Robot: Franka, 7 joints.
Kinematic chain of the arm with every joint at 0, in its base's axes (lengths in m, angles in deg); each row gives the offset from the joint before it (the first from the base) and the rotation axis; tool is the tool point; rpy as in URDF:
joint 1: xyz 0 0 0.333 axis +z
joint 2: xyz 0 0 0 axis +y
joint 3: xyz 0 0 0.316 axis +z
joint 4: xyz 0.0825 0 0 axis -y
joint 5: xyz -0.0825 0 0.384 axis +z
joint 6: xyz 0 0 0 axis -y
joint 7: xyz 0.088 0 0 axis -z
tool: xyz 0 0 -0.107 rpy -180 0 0
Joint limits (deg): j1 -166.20..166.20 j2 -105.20..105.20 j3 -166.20..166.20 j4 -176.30..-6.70 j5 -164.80..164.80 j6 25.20..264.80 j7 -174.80..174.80
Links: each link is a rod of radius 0.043 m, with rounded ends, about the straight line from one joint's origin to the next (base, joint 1, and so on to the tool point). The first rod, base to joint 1, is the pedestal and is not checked.
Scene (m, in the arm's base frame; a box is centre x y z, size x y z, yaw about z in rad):
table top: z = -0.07
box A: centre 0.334 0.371 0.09 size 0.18 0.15 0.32 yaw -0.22
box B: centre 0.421 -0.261 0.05 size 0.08 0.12 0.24 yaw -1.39
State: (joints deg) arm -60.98 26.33 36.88 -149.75 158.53 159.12 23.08
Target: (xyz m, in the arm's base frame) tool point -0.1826 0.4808 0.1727
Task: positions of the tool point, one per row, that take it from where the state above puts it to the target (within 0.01 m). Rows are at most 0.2 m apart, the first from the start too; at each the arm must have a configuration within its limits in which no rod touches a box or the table.
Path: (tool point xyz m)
1: 0.2864 0.0139 0.0597
2: 0.2329 0.1141 0.0301
3: 0.1457 0.1875 0.0094
4: 0.0373 0.2230 -0.0017
5: 0.0134 0.3280 0.0256
6: -0.0631 0.4233 0.0846
7: -0.1826 0.4808 0.1727

